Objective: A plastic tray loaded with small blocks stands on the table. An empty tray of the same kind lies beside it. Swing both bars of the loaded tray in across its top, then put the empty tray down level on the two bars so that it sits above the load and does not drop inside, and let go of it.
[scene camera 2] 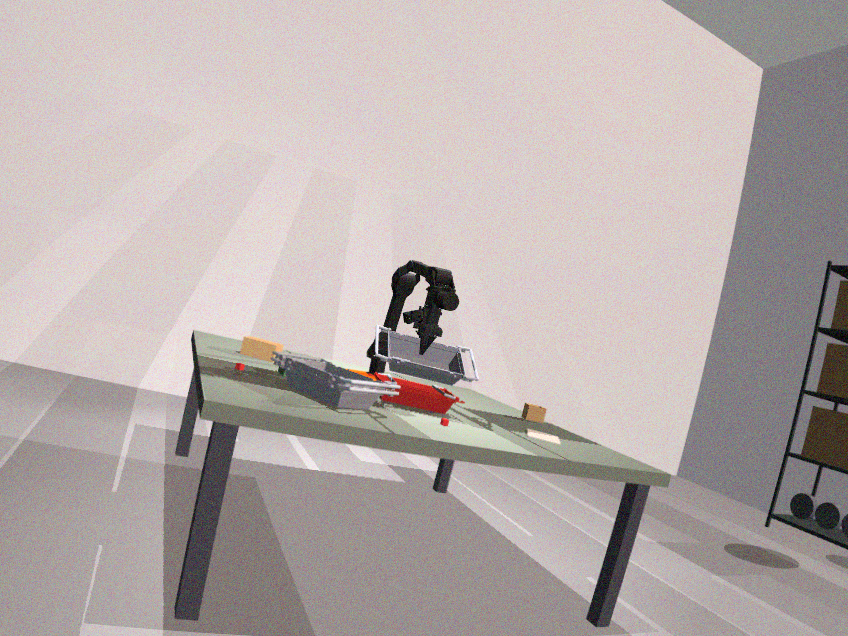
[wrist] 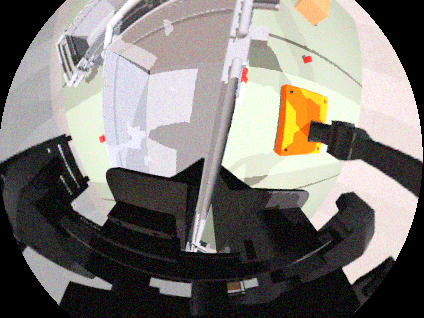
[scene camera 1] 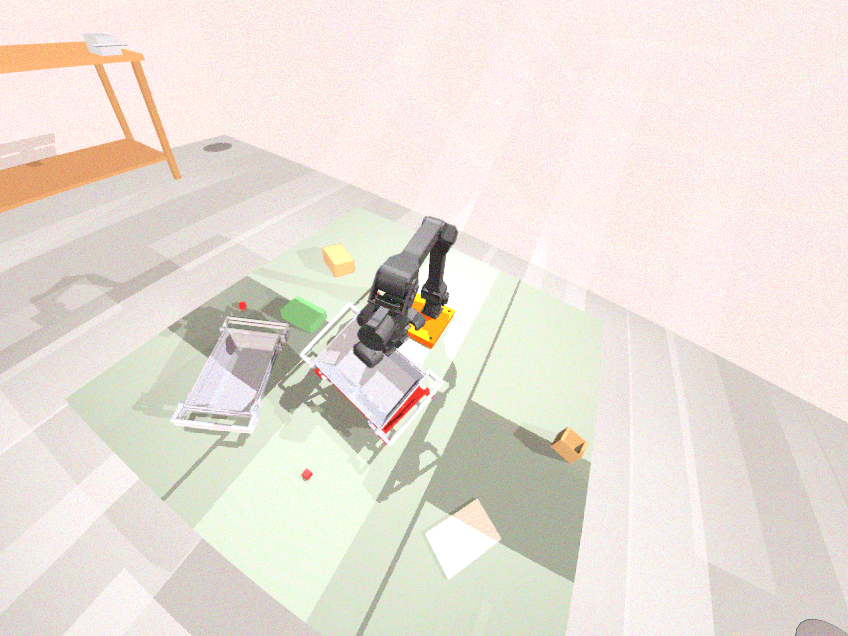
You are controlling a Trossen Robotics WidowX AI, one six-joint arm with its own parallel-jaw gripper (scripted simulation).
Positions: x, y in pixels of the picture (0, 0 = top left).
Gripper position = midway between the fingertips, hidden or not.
My gripper shows in scene camera 2 (420, 354), in the wrist view (207, 163) and in scene camera 1 (388, 354). A grey tray shows in scene camera 2 (440, 363), in the wrist view and in scene camera 1. The same spot on the grey tray: (wrist: 171, 82) is (scene camera 1: 351, 356).
